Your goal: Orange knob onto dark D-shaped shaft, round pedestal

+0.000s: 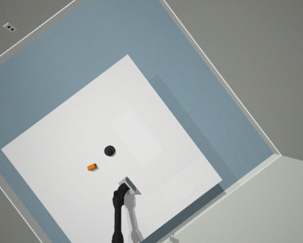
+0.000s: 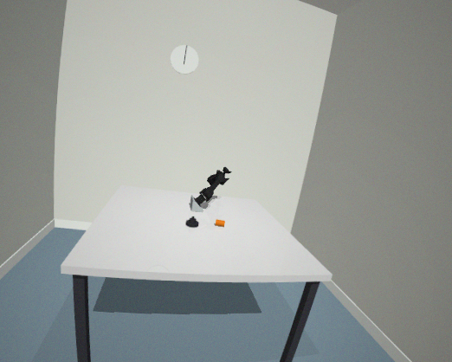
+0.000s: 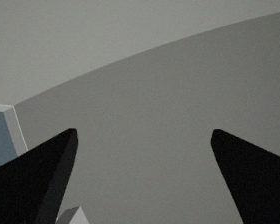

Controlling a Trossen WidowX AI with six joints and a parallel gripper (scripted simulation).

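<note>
Right now the orange knob is 830 mm ahead of my gripper tip, 330 mm to the right of it and 170 mm below it. Also, from my gripper tip: pedestal 840 mm ahead, 520 mm to the right, 160 mm below.
</note>
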